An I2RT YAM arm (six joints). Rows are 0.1 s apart.
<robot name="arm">
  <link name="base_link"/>
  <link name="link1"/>
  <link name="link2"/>
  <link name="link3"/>
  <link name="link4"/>
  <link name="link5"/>
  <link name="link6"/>
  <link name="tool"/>
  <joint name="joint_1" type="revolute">
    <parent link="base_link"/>
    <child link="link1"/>
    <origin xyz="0 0 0.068" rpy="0 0 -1.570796"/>
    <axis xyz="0 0 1"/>
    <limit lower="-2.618" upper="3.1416"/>
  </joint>
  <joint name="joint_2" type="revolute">
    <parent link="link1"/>
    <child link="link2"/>
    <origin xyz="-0.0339 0.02 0.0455" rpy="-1.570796 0 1.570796"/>
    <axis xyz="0 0 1"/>
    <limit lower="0" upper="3.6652"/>
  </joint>
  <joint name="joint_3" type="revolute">
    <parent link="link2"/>
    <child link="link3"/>
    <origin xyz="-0.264 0 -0.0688" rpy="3.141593 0 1.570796"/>
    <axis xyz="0 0 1"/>
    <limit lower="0" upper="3.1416"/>
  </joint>
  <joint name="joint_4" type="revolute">
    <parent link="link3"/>
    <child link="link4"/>
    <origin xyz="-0.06 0.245 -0.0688" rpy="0 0 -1.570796"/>
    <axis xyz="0 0 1"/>
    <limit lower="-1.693" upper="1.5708"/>
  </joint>
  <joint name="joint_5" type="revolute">
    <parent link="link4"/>
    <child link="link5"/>
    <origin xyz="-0.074 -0.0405 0.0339" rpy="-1.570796 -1.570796 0"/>
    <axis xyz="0 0 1"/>
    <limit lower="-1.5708" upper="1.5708"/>
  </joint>
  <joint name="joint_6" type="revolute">
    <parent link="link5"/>
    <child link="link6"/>
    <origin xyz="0 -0.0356 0.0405" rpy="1.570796 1.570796 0"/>
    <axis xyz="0 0 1"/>
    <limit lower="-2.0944" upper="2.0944"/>
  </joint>
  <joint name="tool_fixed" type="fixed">
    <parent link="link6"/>
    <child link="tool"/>
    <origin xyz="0 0 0" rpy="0 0 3.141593"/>
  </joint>
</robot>
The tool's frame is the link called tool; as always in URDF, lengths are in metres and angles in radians.
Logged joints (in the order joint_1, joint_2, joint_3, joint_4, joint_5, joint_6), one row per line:
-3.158 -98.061 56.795 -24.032 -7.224 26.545
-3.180 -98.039 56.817 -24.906 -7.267 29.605
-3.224 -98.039 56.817 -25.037 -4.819 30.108
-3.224 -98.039 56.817 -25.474 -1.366 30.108
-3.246 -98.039 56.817 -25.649 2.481 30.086
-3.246 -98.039 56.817 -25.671 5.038 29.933
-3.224 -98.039 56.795 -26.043 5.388 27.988
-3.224 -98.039 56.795 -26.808 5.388 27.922
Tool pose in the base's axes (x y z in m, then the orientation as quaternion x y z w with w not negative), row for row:
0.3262 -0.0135 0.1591 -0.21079 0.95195 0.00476 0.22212
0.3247 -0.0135 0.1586 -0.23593 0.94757 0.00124 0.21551
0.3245 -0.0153 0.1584 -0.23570 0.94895 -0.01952 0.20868
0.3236 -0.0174 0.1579 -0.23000 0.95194 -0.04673 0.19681
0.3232 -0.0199 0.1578 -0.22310 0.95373 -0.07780 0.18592
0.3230 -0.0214 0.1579 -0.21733 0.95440 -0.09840 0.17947
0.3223 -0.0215 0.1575 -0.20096 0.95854 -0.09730 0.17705
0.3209 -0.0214 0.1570 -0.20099 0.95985 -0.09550 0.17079
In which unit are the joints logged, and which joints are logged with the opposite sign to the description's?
The joints are logged in degrees. Opposite sign: joint_2, joint_6.
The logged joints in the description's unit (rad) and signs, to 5 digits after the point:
-0.05512 1.71149 0.99126 -0.41944 -0.12608 -0.46330
-0.05550 1.71110 0.99164 -0.43469 -0.12683 -0.51670
-0.05627 1.71110 0.99164 -0.43698 -0.08411 -0.52548
-0.05627 1.71110 0.99164 -0.44461 -0.02384 -0.52548
-0.05665 1.71110 0.99164 -0.44766 0.04330 -0.52510
-0.05665 1.71110 0.99164 -0.44804 0.08793 -0.52243
-0.05627 1.71110 0.99126 -0.45454 0.09404 -0.48848
-0.05627 1.71110 0.99126 -0.46789 0.09404 -0.48733

